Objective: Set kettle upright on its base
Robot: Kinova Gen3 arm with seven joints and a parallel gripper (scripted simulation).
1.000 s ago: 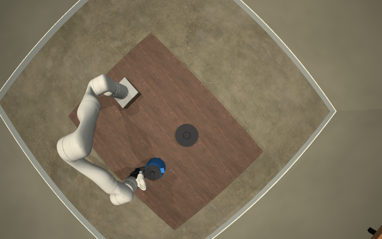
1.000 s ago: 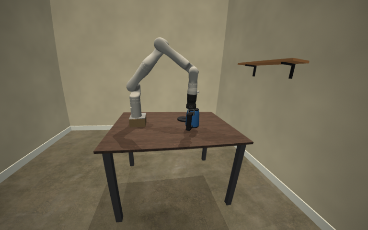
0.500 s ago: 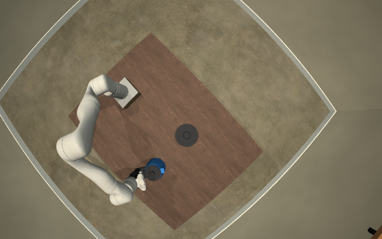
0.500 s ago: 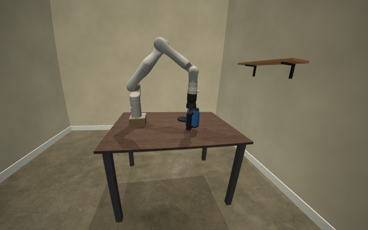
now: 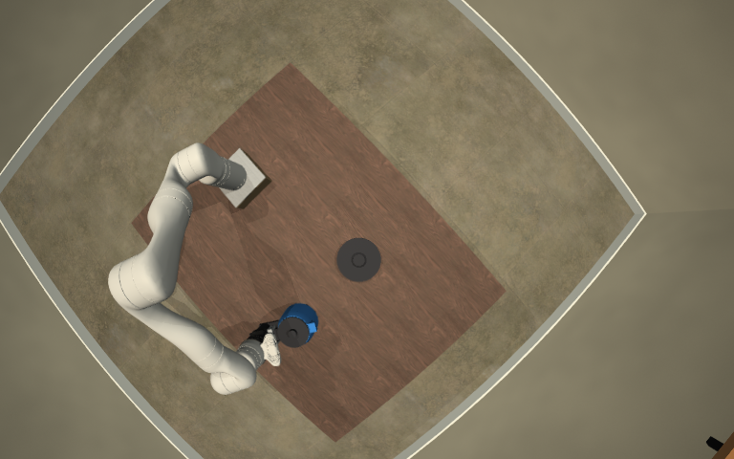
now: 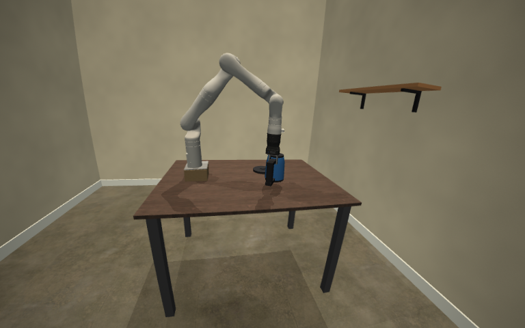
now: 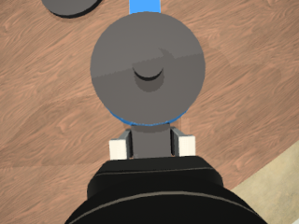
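Now: the blue kettle 20 mm ahead of my hand, 20 mm to the left of it and 50 mm below it. Round my hand: round dark base (50 mm ahead, 340 mm to the left, 170 mm below).
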